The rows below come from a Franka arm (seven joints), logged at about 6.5 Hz.
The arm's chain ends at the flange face. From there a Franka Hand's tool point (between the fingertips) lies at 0.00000 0.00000 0.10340 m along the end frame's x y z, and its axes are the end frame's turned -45 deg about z.
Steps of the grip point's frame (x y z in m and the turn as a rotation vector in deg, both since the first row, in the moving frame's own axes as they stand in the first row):
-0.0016, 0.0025, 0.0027, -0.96, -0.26, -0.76
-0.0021, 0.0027, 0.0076, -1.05, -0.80, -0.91
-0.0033, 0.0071, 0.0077, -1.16, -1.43, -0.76
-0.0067, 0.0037, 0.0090, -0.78, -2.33, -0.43
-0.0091, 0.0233, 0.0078, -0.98, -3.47, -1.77
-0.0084, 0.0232, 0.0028, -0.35, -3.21, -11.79
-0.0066, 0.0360, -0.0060, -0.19, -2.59, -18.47
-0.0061, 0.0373, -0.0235, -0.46, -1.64, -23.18
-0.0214, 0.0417, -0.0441, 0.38, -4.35, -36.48
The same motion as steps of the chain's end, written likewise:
-0.0003, 0.0013, 0.0027, -0.86, 0.49, -0.76
0.0001, 0.0010, 0.0076, -1.31, 0.18, -0.91
0.0030, 0.0040, 0.0078, -1.83, -0.19, -0.76
-0.0002, 0.0034, 0.0091, -2.20, -1.10, -0.43
0.0131, 0.0172, 0.0080, -3.15, -1.76, -1.77
0.0136, 0.0175, 0.0030, -2.52, -2.02, -11.79
0.0232, 0.0261, -0.0059, -1.97, -1.70, -18.47
0.0230, 0.0278, -0.0235, -1.48, -0.83, -23.18
0.0184, 0.0380, -0.0438, -2.81, -3.34, -36.48

